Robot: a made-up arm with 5 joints.
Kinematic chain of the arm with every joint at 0, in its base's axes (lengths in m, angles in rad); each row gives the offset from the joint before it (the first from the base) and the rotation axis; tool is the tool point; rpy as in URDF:
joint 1: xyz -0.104 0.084 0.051 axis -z
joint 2: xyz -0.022 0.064 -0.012 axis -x
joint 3: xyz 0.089 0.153 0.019 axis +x
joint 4: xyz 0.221 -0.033 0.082 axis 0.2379 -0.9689 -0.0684
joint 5: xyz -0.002 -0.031 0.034 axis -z
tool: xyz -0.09 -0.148 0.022 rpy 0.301 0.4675 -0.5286
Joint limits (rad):
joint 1: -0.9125..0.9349
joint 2: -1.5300..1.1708
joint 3: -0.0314..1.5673
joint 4: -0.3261..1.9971
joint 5: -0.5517..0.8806
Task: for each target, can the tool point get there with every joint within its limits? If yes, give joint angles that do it. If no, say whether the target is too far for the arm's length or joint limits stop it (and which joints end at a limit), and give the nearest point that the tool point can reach.
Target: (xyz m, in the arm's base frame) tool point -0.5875 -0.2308 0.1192
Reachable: no: joint limits stop it (at a limit: joint 1, joint 2, joint 3, joint 4) | nearest point -0.1379 -0.1192 0.1160 | short by 0.463 m
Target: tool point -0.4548 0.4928 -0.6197
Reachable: no: too far | nearest point -0.1262 0.4123 -0.1804 | short by 0.554 m
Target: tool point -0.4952 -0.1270 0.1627
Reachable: no: joint limits stop it (at a limit: joint 1, joint 2, joint 3, joint 4, joint 5) | nearest point -0.1381 -0.1182 0.1209 | short by 0.360 m
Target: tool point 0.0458 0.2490 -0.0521
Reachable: yes | joints -0.2921 -0.8020 0.7670 0.7091 -0.0651
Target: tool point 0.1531 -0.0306 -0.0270
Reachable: yes | joints 0.4118 0.7128 0.2885 1.7582 -0.0682
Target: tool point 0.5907 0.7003 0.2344
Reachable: no: too far | nearest point 0.2357 0.3854 0.1238 | short by 0.487 m
